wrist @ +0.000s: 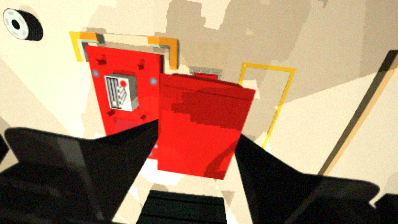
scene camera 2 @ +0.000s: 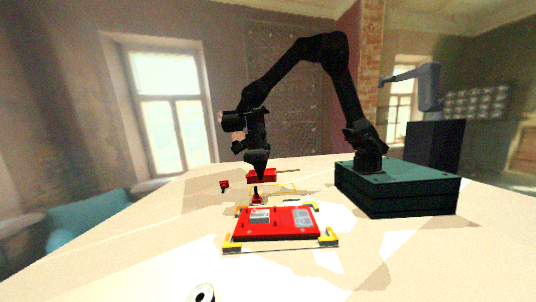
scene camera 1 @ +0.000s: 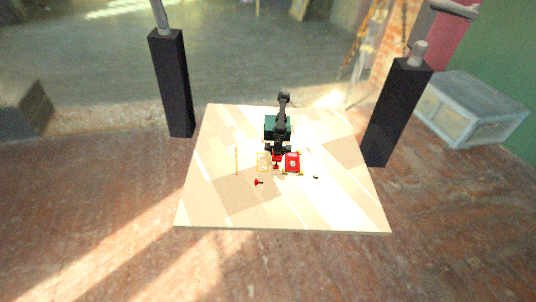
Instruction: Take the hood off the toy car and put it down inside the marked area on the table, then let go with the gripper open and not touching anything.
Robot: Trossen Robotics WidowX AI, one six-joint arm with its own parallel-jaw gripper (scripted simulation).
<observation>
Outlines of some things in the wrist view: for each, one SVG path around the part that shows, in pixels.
The gripper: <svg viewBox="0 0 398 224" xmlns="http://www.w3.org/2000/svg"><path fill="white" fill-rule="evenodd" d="M241 133L234 154L253 224L398 224L398 194L385 193L374 202L375 207L373 207L369 202L379 194L379 185L359 179L299 172ZM158 119L119 133L108 134L94 139L85 139L26 127L7 128L4 131L4 138L0 134L0 164L9 152L9 147L17 157L18 163L0 173L0 224L128 224L114 222L113 219L158 140Z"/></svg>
A red hood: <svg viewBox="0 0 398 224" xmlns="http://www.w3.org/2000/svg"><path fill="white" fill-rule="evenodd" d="M160 73L158 170L224 180L256 90L243 87L234 82L183 73Z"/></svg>
</observation>
